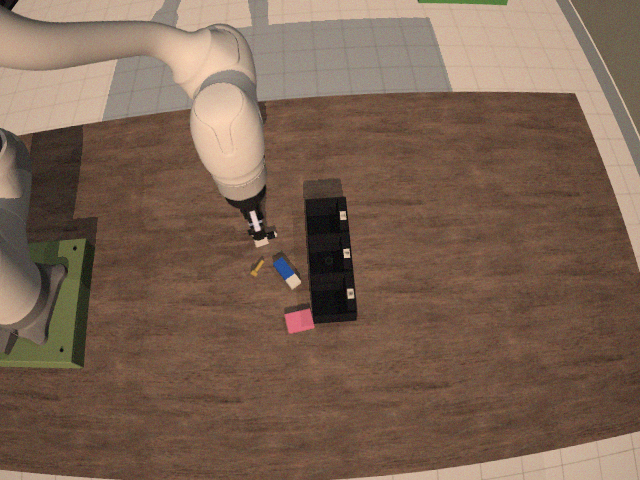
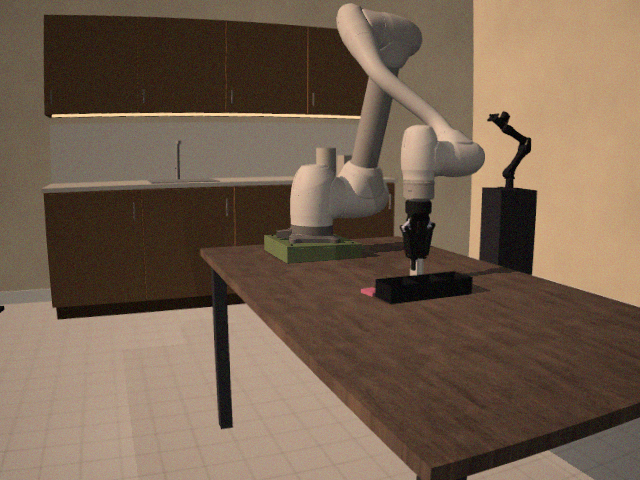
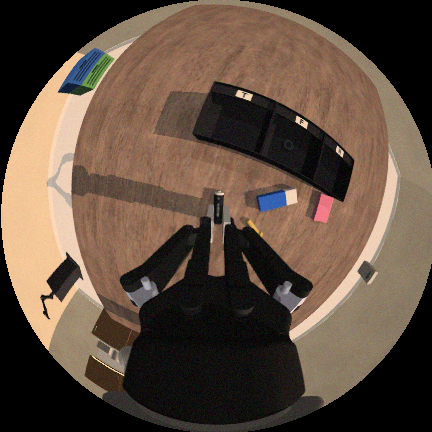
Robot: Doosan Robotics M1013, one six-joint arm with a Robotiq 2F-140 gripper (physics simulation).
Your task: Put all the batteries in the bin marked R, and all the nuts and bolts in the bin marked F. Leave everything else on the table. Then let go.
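Seen in the pictures: gripper, fingertip midpoint: point(image 1: 260, 239) point(image 3: 217, 212); arm's base, link origin: point(image 1: 25, 299) point(image 2: 311, 239).
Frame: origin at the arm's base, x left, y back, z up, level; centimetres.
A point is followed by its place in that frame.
Note:
A black battery point(image 1: 271, 235) @(x 23.4, y -51.6, z -4.1 cm) point(image 3: 218, 206) @(x 23.2, y -50.5, z -4.0 cm) with a silver end lies between the fingertips, at table level. My gripper point(image 1: 262, 241) @(x 22.7, y -49.3, z -5.1 cm) point(image 2: 416, 267) point(image 3: 217, 212) @(x 22.7, y -49.3, z -5.1 cm) is shut on it. A yellow bolt point(image 1: 257, 267) @(x 16.2, y -49.9, z -4.5 cm) point(image 3: 255, 228) @(x 16.1, y -50.1, z -4.6 cm) lies on the table beside the gripper. A dark round ring, seemingly a nut point(image 1: 329, 259) @(x 19.4, y -64.2, z -3.8 cm) point(image 3: 288, 144) @(x 19.1, y -64.1, z -3.9 cm), lies in the middle bin marked F point(image 1: 317, 268) @(x 17.5, y -62.0, z -4.7 cm) point(image 3: 301, 131) @(x 17.9, y -68.2, z -4.7 cm). The bin marked R point(image 1: 330, 298) @(x 11.5, y -65.4, z -4.7 cm) point(image 3: 332, 170) @(x 8.5, y -67.0, z -4.7 cm) is the end compartment near the pink block; no object can be made out in its dark inside.
A blue and white eraser point(image 1: 285, 271) @(x 15.9, y -55.8, z -4.1 cm) point(image 3: 276, 200) @(x 16.0, y -55.7, z -4.1 cm) lies between the bolt and the bins. A pink block point(image 1: 299, 320) @(x 6.2, y -60.0, z -4.4 cm) point(image 2: 368, 291) @(x 4.8, y -61.1, z -4.5 cm) point(image 3: 324, 207) @(x 6.2, y -60.2, z -4.4 cm) lies by the R end. The bin marked T point(image 1: 321, 215) @(x 29.6, y -61.2, z -4.7 cm) point(image 3: 235, 122) @(x 27.2, y -62.6, z -4.7 cm) is at the other end of the black row.

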